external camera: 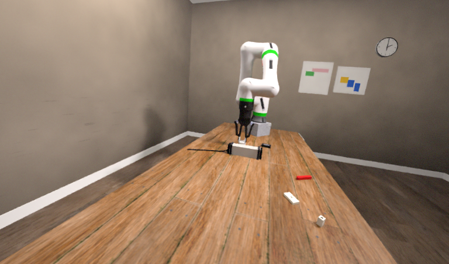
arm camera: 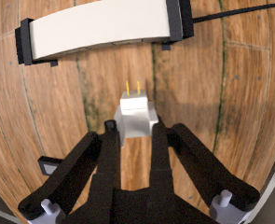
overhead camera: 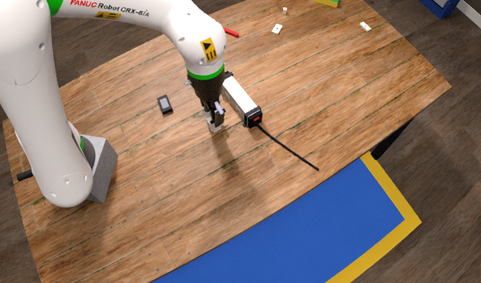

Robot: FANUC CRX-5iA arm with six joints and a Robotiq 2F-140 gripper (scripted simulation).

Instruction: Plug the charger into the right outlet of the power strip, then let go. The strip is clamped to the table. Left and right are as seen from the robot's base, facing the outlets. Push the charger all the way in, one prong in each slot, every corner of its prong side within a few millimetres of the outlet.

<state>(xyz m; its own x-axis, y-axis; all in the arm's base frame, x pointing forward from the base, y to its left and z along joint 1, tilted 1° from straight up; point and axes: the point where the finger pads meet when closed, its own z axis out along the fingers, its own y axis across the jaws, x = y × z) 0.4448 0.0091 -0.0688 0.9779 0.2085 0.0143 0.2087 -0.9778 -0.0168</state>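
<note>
Now: hand 10 mm short of the white charger and 10 mm above it.
</note>
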